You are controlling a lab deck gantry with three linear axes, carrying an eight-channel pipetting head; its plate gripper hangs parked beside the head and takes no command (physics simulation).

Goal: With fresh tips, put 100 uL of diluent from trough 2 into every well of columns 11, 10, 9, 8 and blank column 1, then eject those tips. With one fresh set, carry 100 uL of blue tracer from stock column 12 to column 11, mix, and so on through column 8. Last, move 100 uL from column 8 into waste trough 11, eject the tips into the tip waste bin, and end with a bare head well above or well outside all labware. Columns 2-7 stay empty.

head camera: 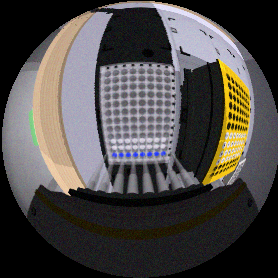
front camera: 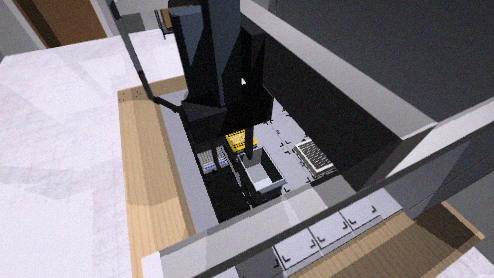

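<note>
The clear plate (front camera: 212, 159) (head camera: 137, 107) lies under the head, in shadow. In the head view its nearest row, the stock column, is blue; the two rows beside it look whitish, the others grey. The pipetting head's pale tips (head camera: 137, 182) point toward the plate's blue end; their lower ends and depth are unclear. The yellow tip rack (front camera: 244, 146) (head camera: 223, 95) has a band of white positions between dark holes. The trough rack (front camera: 315, 157) stands at the right. The grey waste bin (front camera: 284, 183) is open-topped. My parked gripper (front camera: 233, 162) shows two dark fingers apart, nothing visible between them.
The dark head carriage (front camera: 227, 117) covers the back of the deck in the front view. A tall dark beam (front camera: 330, 95) spans right of it. The wooden deck border (front camera: 145, 165) (head camera: 47, 100) runs along the left. The bin's walls stand high beside the plate.
</note>
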